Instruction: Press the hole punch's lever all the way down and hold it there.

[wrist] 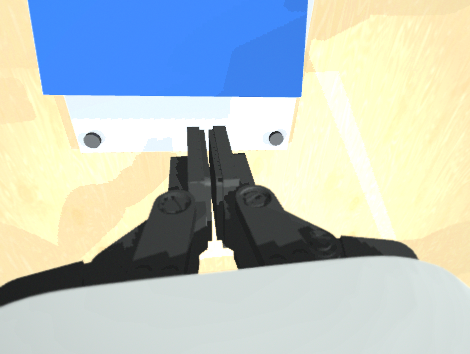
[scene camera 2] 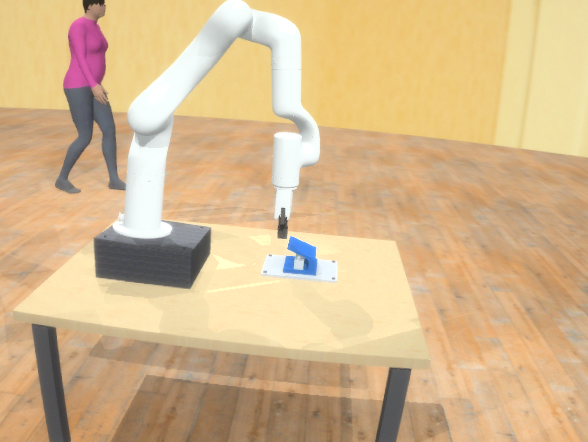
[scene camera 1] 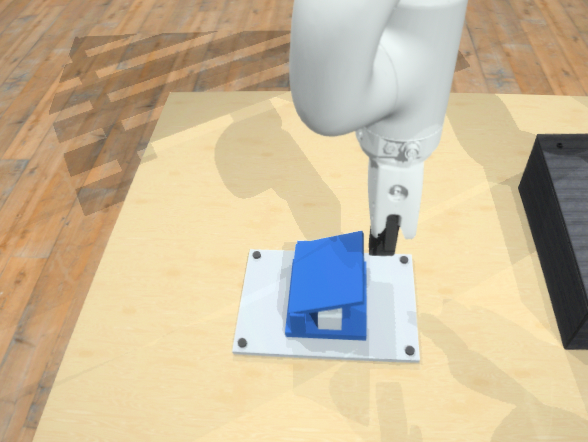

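Note:
The hole punch's blue lever [scene camera 1: 327, 275] [scene camera 2: 302, 247] [wrist: 170, 47] is tilted up, its raised edge on the side toward the robot's base. Under it are the blue body [scene camera 1: 354, 328] [scene camera 2: 311, 266] and a white block [scene camera 1: 330, 319] [scene camera 2: 299, 263]. The punch sits on a white plate [scene camera 1: 260, 310] [scene camera 2: 326, 270] [wrist: 145, 107] with dark corner bolts. My gripper [scene camera 1: 383, 251] [scene camera 2: 282, 236] [wrist: 206, 155] is shut and empty. It is beside the lever's raised edge, on the base side, apart from it and above the level of the plate. In the wrist view the far part of the lever is out of frame.
The wooden table [scene camera 1: 165, 300] [scene camera 2: 240, 320] carries the plate. The arm's dark base block [scene camera 1: 545, 240] [scene camera 2: 145, 262] stands on the table, at the right in scene camera 1's view. A person in a pink top [scene camera 2: 86, 52] is on the floor behind the table.

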